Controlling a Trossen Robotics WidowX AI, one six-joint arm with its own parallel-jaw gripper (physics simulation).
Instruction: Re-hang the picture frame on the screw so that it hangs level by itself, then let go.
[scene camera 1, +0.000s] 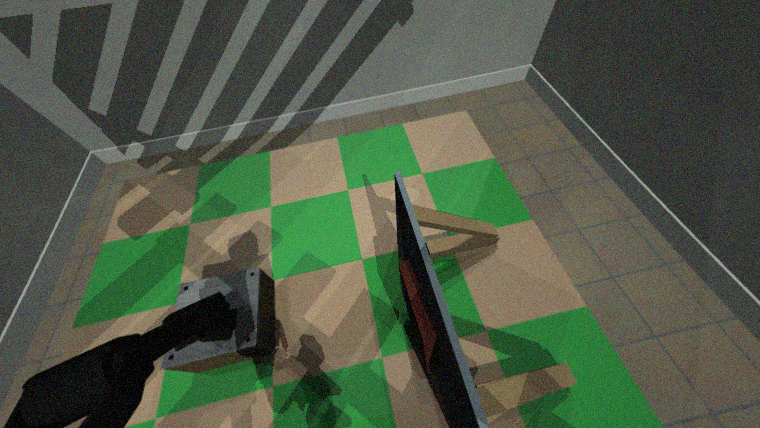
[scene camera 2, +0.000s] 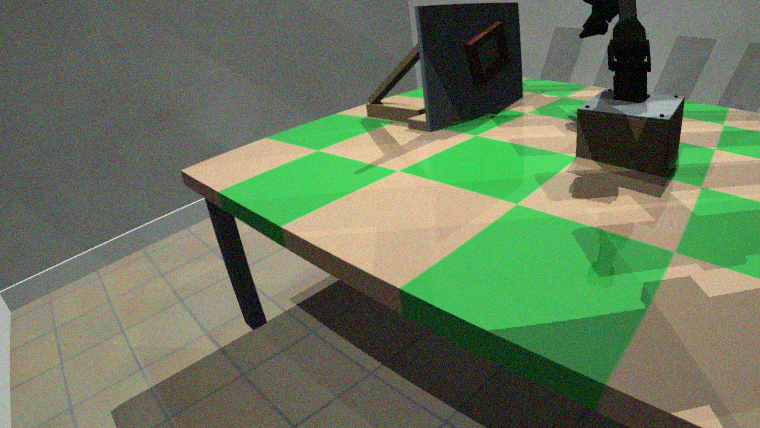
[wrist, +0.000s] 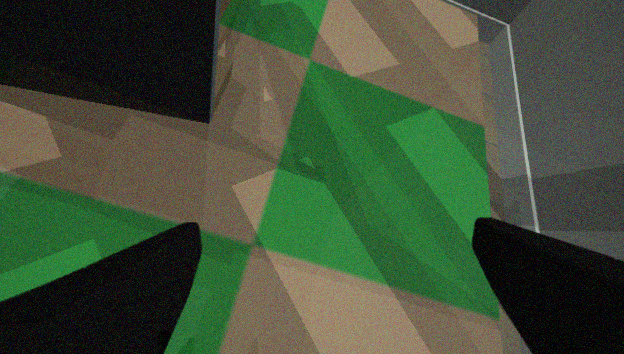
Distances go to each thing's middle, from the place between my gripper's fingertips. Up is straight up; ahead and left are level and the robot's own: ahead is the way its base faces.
Labels:
Right now the picture frame (scene camera 1: 425, 331) is 110 mm ahead of my hand, 330 mm to the left of it and 50 mm below it. Round my hand: wooden stand (scene camera 1: 453, 244): 270 mm ahead, 370 mm to the left, 100 mm below; upright board (scene camera 2: 450, 96): 130 mm ahead, 350 mm to the left, 60 mm below.

